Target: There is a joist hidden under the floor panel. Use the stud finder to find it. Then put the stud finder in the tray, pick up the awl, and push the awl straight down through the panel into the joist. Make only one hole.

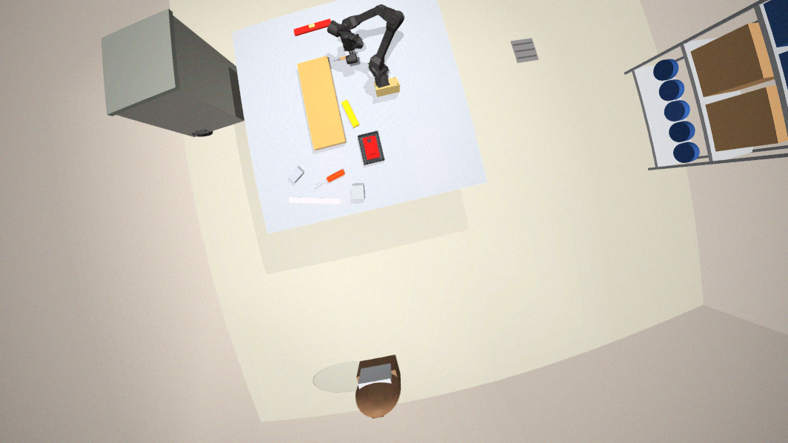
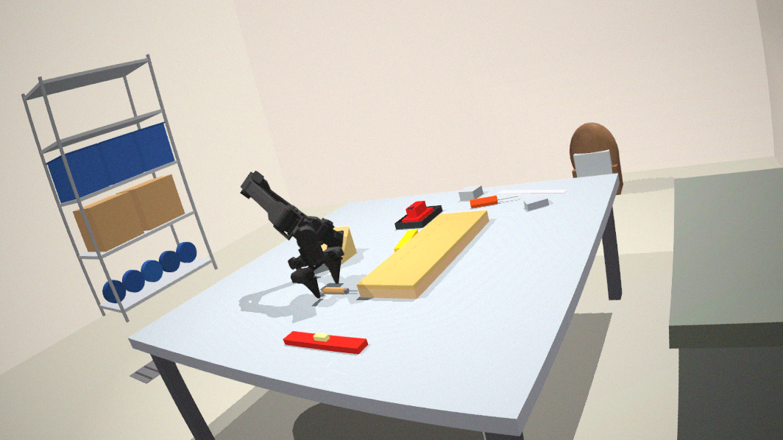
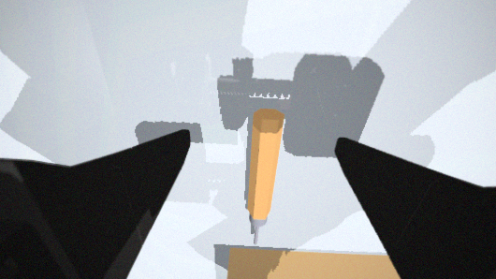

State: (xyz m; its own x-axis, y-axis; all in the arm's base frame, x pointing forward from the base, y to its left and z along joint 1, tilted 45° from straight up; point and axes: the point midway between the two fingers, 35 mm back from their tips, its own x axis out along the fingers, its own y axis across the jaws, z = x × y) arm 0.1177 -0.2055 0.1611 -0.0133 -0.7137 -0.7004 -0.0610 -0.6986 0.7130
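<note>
The awl is 6 cm ahead of my gripper tip. From my gripper tip the other things lie so: red stud finder: 4 cm ahead, 55 cm to the left, 4 cm above; yellow block: 10 cm ahead, 34 cm to the left; red level: 16 cm ahead, 27 cm to the right, 1 cm above.
</note>
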